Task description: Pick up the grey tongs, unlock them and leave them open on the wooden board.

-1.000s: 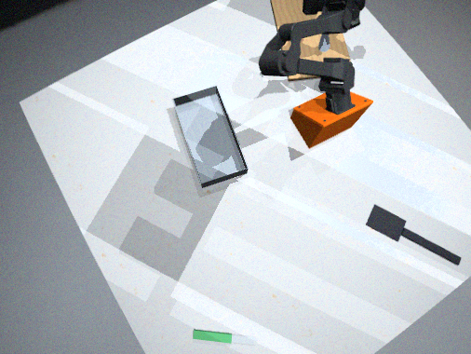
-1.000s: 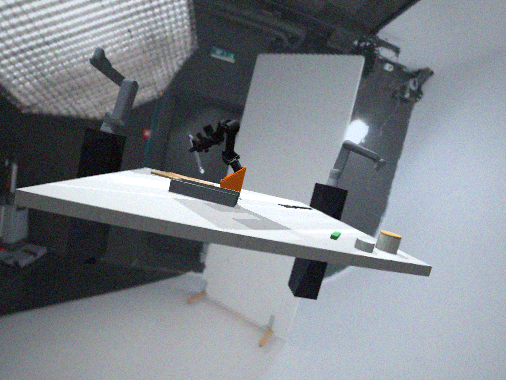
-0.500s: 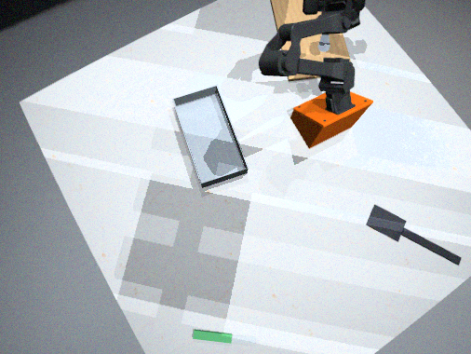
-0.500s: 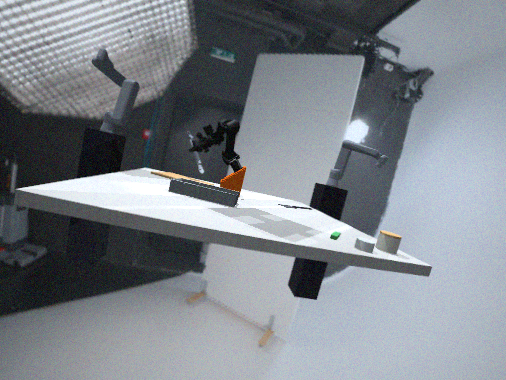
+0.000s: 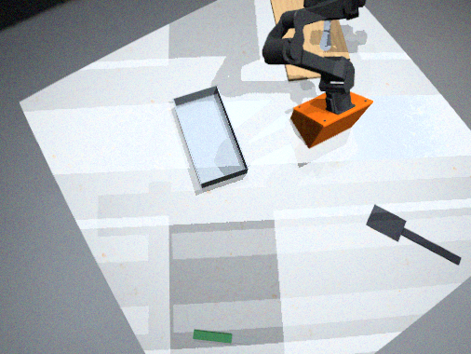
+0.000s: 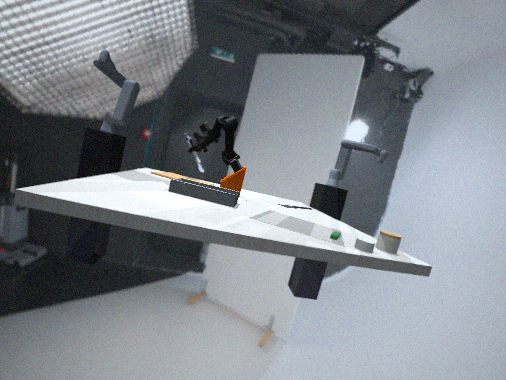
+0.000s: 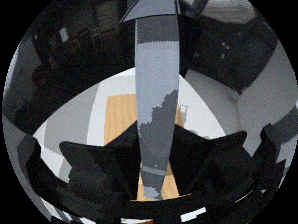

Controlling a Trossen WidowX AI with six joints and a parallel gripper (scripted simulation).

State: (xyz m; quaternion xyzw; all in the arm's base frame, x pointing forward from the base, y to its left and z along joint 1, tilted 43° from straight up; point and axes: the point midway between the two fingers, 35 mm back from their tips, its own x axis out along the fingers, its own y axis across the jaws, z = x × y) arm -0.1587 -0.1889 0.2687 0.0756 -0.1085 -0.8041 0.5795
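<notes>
My gripper tip is now 19 cm above the wooden board, 1 cm to the right of it and 1 cm short of it. The rest, counted from my gripper tip: dark spatula 78 cm to the left, 19 cm below, 13 cm ahead; roasting tin 53 cm ahead, 19 cm to the left, 17 cm below; green-handled tool 77 cm ahead, 76 cm to the left, 19 cm below.
</notes>
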